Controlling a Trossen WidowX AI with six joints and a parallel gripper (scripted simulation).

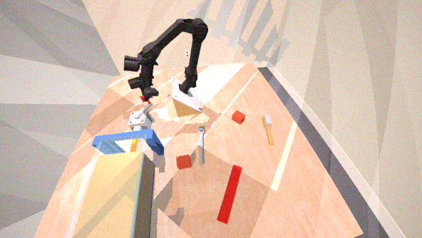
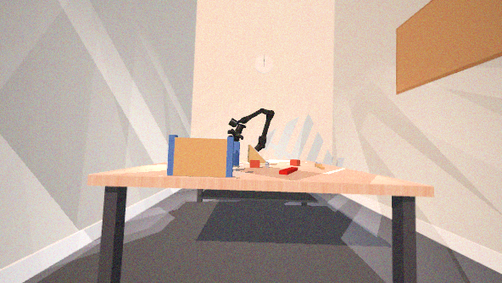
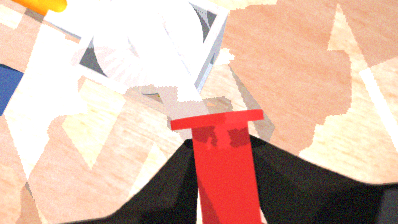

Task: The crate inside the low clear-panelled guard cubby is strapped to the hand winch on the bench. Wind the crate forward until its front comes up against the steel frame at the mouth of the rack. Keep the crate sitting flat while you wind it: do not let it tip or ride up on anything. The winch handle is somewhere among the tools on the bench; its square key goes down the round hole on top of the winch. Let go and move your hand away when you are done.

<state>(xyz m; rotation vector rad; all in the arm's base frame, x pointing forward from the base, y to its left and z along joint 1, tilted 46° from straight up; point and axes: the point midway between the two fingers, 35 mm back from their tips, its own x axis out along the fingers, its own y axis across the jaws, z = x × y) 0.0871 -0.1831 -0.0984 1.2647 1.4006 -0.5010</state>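
Right now my gripper tip is 30 mm above the grey crank arm, 20 mm short of it and 10 mm to the left of it. From my gripper tip the other things lie so: blue steel frame (230 mm ahead, 60 mm to the right, 30 mm below); then grey winch (100 mm below, 60 mm to the right, 60 mm ahead); then red grip (10 mm to the left, 10 mm behind).
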